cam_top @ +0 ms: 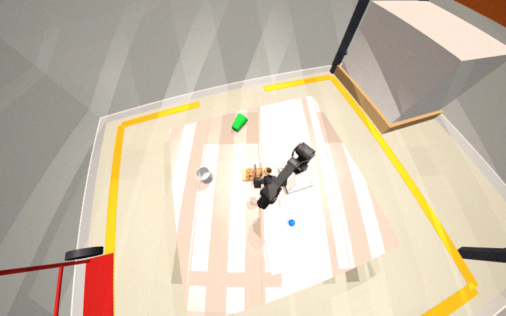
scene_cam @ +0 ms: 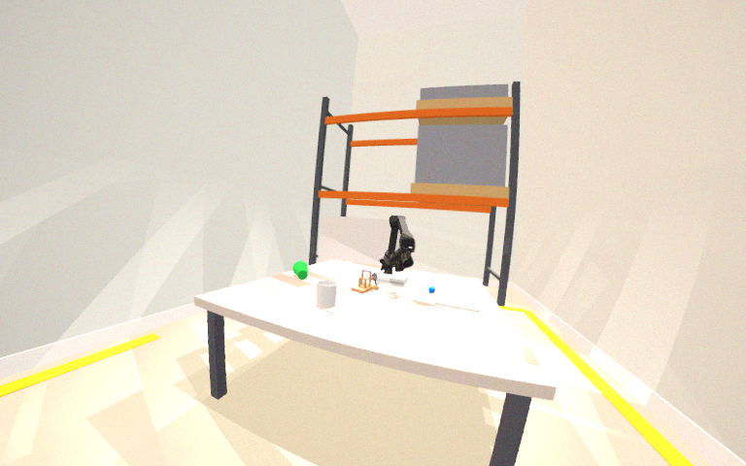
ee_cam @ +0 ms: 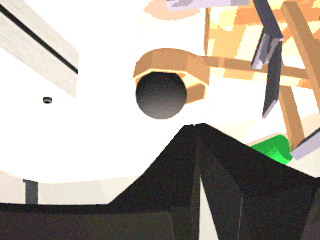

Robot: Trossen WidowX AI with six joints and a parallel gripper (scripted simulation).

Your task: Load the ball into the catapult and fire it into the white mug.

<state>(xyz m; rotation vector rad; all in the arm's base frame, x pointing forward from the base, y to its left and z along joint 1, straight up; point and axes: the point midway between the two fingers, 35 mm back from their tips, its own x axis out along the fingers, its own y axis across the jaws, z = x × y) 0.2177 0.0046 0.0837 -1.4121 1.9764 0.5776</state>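
The dark ball lies 40 mm to the right of my gripper tip, 40 mm below it and 30 mm behind it. Also, from my gripper tip: white mug (370 mm ahead, 180 mm to the right, 80 mm below); then blue ball (300 mm to the left, 80 mm below, 20 mm behind); then wooden catapult (50 mm to the right, 50 mm below, 40 mm ahead).
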